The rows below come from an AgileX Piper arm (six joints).
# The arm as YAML. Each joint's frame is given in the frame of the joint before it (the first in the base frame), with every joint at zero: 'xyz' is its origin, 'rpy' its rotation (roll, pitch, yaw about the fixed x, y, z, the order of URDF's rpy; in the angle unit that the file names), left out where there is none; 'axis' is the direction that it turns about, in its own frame. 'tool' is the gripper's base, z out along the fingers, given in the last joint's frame.
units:
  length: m
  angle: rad
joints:
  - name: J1
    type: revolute
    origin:
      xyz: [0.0, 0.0, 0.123]
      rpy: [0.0, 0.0, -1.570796]
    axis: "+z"
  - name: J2
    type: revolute
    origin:
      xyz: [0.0, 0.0, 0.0]
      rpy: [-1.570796, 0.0, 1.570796]
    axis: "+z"
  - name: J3
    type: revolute
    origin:
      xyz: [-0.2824, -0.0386, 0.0]
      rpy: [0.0, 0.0, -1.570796]
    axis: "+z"
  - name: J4
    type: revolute
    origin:
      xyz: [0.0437, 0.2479, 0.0]
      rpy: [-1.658, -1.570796, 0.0]
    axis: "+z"
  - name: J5
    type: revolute
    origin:
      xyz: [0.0, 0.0, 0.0]
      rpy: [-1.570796, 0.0, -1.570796]
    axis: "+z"
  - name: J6
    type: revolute
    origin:
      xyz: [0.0, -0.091, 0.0]
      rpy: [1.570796, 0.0, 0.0]
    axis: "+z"
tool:
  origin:
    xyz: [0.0, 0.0, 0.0]
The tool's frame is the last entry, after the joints.
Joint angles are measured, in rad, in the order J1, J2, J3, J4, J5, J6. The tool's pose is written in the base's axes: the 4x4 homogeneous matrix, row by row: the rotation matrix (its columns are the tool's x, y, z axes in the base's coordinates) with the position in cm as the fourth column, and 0 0 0 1 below. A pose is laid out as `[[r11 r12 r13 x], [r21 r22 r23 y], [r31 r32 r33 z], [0 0 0 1]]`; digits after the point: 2 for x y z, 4 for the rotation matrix.
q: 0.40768, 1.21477, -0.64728, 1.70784, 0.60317, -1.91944
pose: [[-0.1938 -0.8553 0.4806 20.01], [-0.2474 0.5167 0.8197 14.21], [-0.9493 0.0400 -0.3118 27.64], [0 0 0 1]]
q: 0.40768, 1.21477, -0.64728, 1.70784, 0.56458, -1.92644
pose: [[-0.1945 -0.8387 0.5087 20.26], [-0.2619 0.5442 0.7971 14.00], [-0.9453 0.0218 -0.3255 27.51], [0 0 0 1]]
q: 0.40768, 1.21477, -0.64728, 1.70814, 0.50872, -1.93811
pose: [[-0.1954 -0.8133 0.5481 20.62], [-0.2836 0.5818 0.7622 13.69], [-0.9388 -0.0065 -0.3444 27.34], [0 0 0 1]]
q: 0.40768, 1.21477, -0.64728, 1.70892, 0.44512, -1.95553
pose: [[-0.1952 -0.7828 0.5909 21.01], [-0.3108 0.6208 0.7197 13.30], [-0.9302 -0.0431 -0.3644 27.16], [0 0 0 1]]
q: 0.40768, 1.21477, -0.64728, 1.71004, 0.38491, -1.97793
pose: [[-0.1927 -0.7529 0.6293 21.36], [-0.3403 0.6528 0.6768 12.91], [-0.9204 -0.0837 -0.3820 27.00], [0 0 0 1]]
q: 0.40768, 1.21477, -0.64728, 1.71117, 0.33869, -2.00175
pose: [[-0.1877 -0.7300 0.6572 21.61], [-0.3675 0.6727 0.6422 12.60], [-0.9109 -0.1210 -0.3946 26.88], [0 0 0 1]]
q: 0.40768, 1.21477, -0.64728, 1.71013, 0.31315, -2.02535
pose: [[-0.1774 -0.7192 0.6718 21.75], [-0.3913 0.6779 0.6224 12.42], [-0.9030 -0.1525 -0.4016 26.82], [0 0 0 1]]
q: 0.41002, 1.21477, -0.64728, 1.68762, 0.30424, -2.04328
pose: [[-0.1548 -0.7240 0.6722 21.73], [-0.4243 0.6632 0.6166 12.40], [-0.8922 -0.1898 -0.4098 26.74], [0 0 0 1]]
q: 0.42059, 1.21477, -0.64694, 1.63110, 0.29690, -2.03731
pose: [[-0.1274 -0.7384 0.6622 21.57], [-0.4683 0.6333 0.6161 12.56], [-0.8743 -0.2316 -0.4265 26.59], [0 0 0 1]]
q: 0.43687, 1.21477, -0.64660, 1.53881, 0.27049, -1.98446
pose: [[-0.1160 -0.7445 0.6575 21.41], [-0.5138 0.6115 0.6018 12.68], [-0.8501 -0.2680 -0.4534 26.33], [0 0 0 1]]
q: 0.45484, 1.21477, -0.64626, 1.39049, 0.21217, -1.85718
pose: [[-0.1296 -0.7294 0.6717 21.40], [-0.5573 0.6139 0.5591 12.56], [-0.8201 -0.3019 -0.4860 26.03], [0 0 0 1]]
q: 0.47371, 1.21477, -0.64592, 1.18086, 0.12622, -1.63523
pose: [[-0.1641 -0.6853 0.7095 21.60], [-0.5768 0.6502 0.4946 12.26], [-0.8002 -0.3281 -0.5020 25.87], [0 0 0 1]]
